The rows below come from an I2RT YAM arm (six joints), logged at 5 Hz.
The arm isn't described. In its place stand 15 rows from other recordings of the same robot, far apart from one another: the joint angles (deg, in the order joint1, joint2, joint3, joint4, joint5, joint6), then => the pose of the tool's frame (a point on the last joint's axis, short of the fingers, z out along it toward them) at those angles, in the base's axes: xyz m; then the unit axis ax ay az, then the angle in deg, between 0 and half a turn.
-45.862, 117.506, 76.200, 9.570, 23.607, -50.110 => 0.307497 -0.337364 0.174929 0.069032 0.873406 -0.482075 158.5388
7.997, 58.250, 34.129, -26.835, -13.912, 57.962 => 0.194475 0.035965 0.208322 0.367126 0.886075 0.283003 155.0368
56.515, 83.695, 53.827, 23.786, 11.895, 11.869 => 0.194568 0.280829 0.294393 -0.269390 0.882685 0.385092 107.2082
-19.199, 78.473, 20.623, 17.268, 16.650, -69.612 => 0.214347 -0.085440 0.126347 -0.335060 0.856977 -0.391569 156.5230
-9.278, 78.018, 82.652, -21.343, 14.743, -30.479 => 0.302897 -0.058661 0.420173 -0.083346 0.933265 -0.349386 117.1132
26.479, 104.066, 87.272, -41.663, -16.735, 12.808 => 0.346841 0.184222 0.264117 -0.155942 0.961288 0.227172 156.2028
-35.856, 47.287, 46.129, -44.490, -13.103, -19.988 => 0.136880 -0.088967 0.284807 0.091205 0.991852 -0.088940 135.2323
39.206, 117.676, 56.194, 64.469, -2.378, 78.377 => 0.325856 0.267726 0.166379 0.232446 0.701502 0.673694 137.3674
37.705, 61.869, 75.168, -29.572, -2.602, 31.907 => 0.177283 0.139088 0.430363 -0.061700 0.910998 0.407768 122.3567
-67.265, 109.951, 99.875, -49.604, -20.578, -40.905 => 0.172305 -0.378825 0.285220 0.178770 0.977484 -0.112103 146.2174
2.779, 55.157, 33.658, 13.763, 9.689, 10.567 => 0.227233 0.005032 0.281524 0.141352 0.989809 0.017254 97.6445
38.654, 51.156, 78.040, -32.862, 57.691, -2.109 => 0.126818 0.062906 0.473731 0.102278 0.972187 -0.210692 96.0101
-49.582, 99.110, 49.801, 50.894, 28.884, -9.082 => 0.228200 -0.294486 0.230431 0.469965 0.669201 -0.575590 117.3373
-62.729, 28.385, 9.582, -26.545, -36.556, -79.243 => 0.069756 -0.089042 0.143851 -0.265258 0.926203 -0.267931 133.8660
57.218, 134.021, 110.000, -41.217, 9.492, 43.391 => 0.274232 0.414976 0.159331 -0.101582 0.988147 0.115090 157.0829
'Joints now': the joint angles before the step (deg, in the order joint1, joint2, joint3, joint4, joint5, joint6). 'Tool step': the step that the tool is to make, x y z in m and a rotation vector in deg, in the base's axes. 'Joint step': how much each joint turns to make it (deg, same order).
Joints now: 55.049 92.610 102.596 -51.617 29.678 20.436
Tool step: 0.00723 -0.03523 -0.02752 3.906 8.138 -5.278
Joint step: -5.319 -5.312 -10.100 -0.253 -6.179 7.056
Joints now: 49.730 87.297 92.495 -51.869 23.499 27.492
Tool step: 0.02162 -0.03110 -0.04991 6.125 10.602 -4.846
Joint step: -7.907 -2.330 -12.103 4.966 -10.961 5.757
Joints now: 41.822 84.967 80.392 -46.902 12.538 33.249
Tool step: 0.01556 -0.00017 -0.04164 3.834 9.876 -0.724
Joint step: -2.799 3.690 -4.470 2.575 -8.776 3.800
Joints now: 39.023 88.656 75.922 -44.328 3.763 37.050
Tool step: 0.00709 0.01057 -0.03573 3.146 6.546 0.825
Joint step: 0.000 4.074 -3.283 4.214 -6.036 2.712
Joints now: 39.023 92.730 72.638 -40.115 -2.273 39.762
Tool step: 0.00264 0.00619 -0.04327 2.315 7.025 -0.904
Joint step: 0.001 4.279 -4.638 5.226 -5.073 3.727
